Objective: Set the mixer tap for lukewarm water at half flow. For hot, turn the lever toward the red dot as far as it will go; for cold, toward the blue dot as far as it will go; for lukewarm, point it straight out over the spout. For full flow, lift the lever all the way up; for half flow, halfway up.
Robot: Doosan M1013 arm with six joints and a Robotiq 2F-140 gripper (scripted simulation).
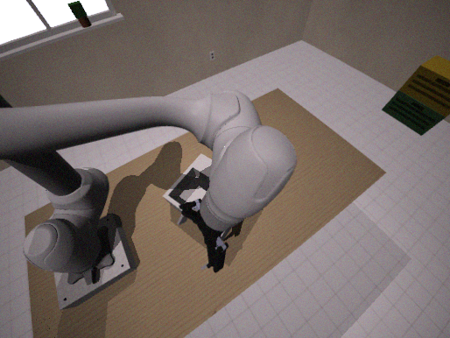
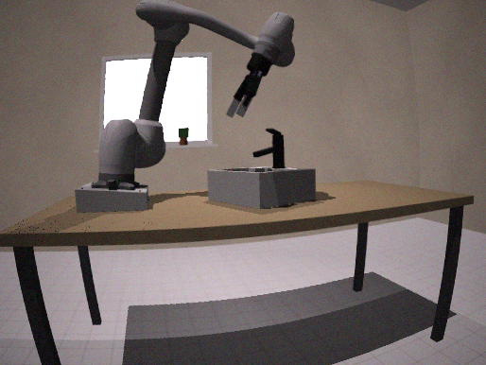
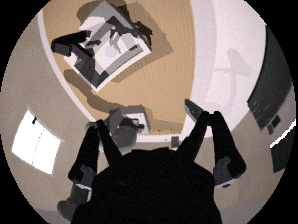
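The black mixer tap is 240 mm to the left of my hand, 210 mm ahead of it and 100 mm below it. From my hand the other things lie so: sink basin 280 mm below, 210 mm to the left, 120 mm ahead.
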